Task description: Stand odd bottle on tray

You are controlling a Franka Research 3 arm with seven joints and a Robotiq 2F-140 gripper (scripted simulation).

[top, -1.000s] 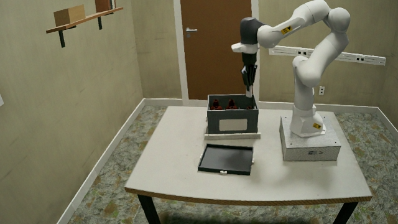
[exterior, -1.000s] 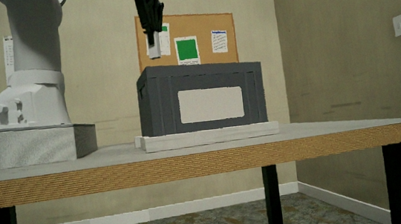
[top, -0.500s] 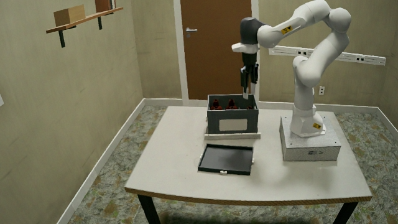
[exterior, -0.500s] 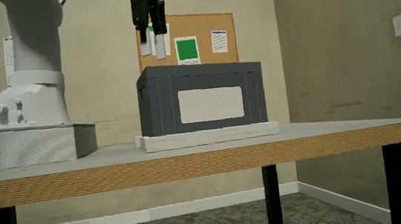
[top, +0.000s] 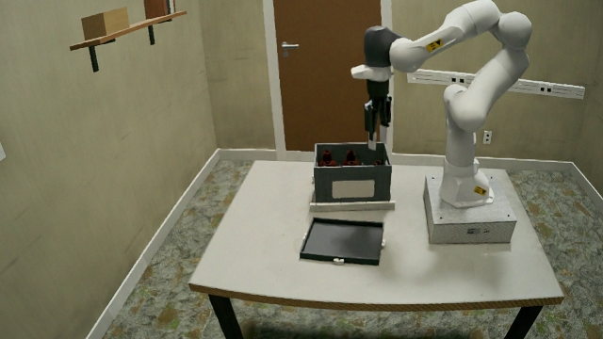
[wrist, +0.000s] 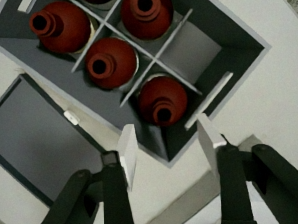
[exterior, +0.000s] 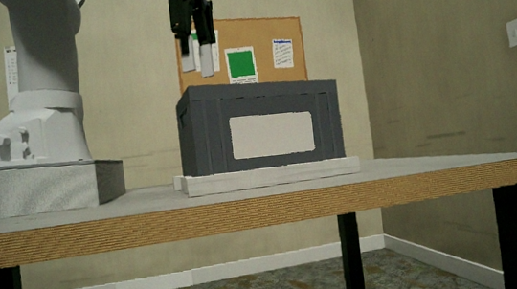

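Right now the dark grey crate is 90 mm ahead of my hand, 30 mm to the right of it and 180 mm below it. Also, from my hand: dark tray 90 mm ahead, 260 mm to the left, 250 mm below.
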